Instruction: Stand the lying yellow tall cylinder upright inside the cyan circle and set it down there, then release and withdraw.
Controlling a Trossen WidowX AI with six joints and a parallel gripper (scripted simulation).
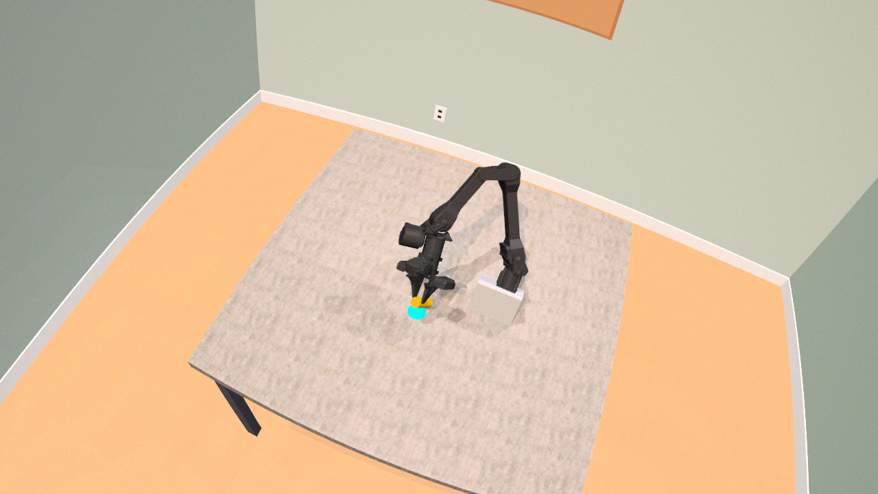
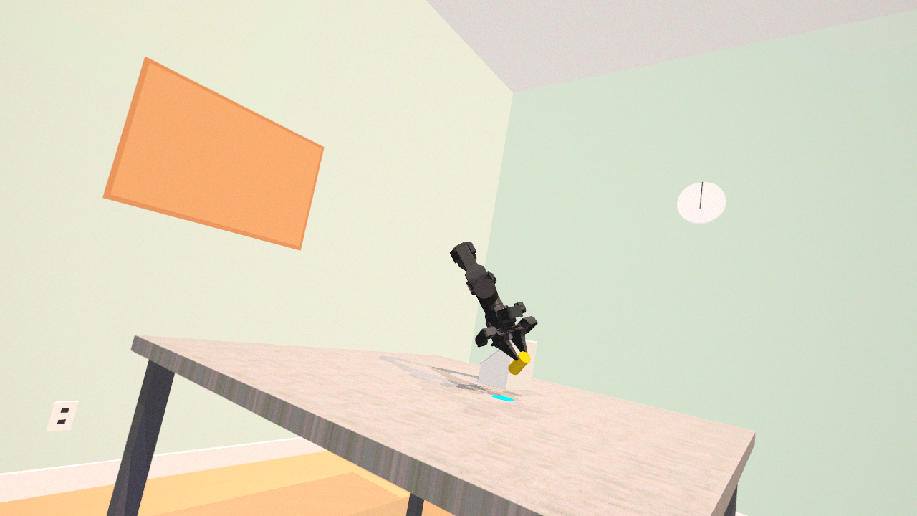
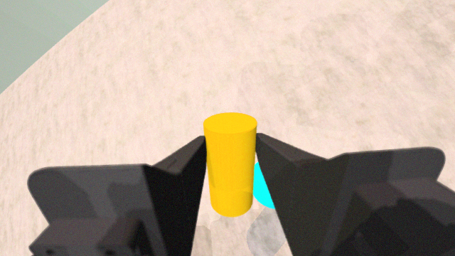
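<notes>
The cyan circle lies 1 cm ahead of my gripper tip, 3 cm to the right of it and 11 cm below it. The rest, counted from my gripper tip: yellow cylinder: 1 cm behind, 1 cm to the right, 2 cm below.
</notes>
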